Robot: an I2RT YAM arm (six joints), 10 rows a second.
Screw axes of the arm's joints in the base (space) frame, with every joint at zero. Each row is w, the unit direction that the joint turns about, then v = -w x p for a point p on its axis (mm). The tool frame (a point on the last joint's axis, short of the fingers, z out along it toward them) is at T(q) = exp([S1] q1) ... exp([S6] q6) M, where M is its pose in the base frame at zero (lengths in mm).
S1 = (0, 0, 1, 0, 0, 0)
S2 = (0, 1, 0, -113.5, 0, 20)
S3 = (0, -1, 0, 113.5, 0, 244)
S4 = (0, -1, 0, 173.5, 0, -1)
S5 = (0, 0, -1, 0, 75, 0)
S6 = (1, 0, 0, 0, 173.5, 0)
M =
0 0 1 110.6
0 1 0 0
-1 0 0 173.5
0 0 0 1
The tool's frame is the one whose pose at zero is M.
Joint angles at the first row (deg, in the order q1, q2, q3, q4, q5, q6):
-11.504 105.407 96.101 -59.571 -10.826 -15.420
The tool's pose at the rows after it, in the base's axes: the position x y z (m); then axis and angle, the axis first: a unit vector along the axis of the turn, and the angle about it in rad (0 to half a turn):
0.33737 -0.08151 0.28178 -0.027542 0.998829 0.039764 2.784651
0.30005 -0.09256 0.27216 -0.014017 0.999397 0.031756 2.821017
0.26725 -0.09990 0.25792 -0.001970 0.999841 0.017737 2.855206
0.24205 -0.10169 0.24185 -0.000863 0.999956 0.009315 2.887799
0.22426 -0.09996 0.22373 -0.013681 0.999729 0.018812 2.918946
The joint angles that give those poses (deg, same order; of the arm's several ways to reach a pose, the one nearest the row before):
-14.588 98.772 87.456 -60.106 -9.854 -16.132
-18.190 92.389 78.541 -59.812 -9.265 -18.464
-21.470 86.923 70.103 -58.571 -7.828 -20.691
-23.704 82.870 62.956 -57.144 -6.771 -23.034
-25.103 80.580 57.056 -55.875 -7.459 -25.978

